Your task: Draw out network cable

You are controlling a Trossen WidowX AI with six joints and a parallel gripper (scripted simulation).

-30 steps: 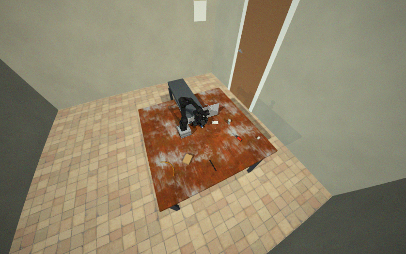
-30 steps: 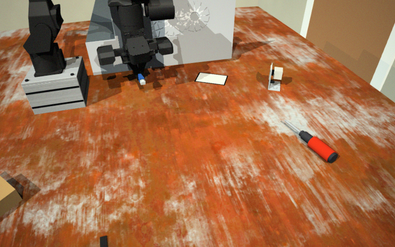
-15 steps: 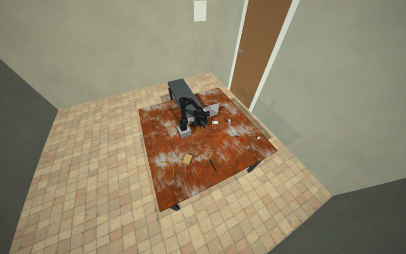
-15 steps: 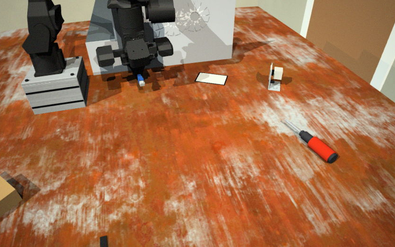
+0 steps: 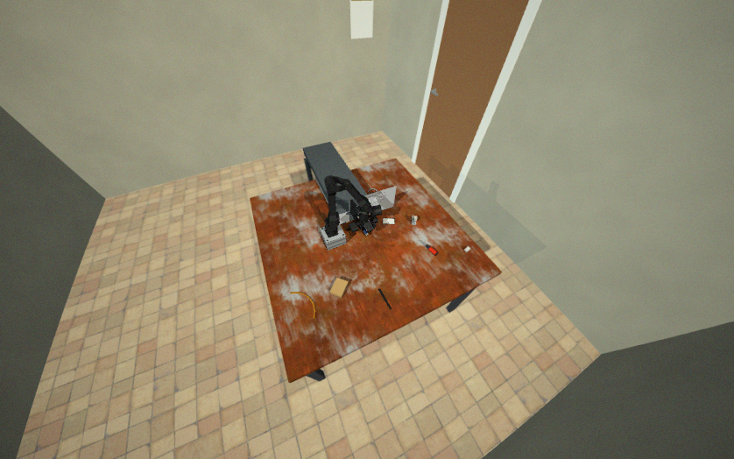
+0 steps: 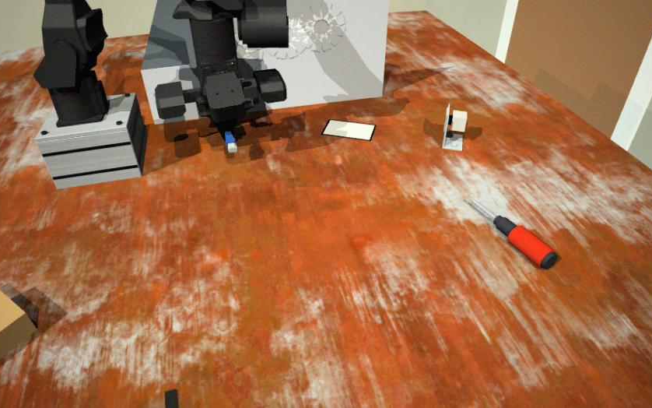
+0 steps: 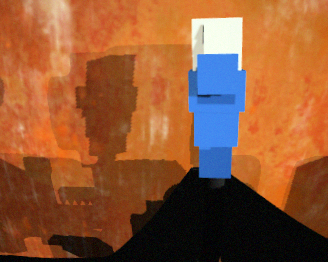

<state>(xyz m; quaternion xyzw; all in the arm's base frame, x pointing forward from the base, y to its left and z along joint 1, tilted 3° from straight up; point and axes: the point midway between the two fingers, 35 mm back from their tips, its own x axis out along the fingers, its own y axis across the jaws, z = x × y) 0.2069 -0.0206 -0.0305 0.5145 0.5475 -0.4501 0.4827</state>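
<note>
Right now the white rectangle is 210 mm ahead of my hand, 10 mm to the left of it and 50 mm below it. The rest, counted from my hand: red-handled screwdriver (320 mm ahead, 290 mm to the right, 40 mm below); blue plug (30 mm to the right, 20 mm below); cardboard box (290 mm behind, 310 mm to the right, 40 mm below).
</note>
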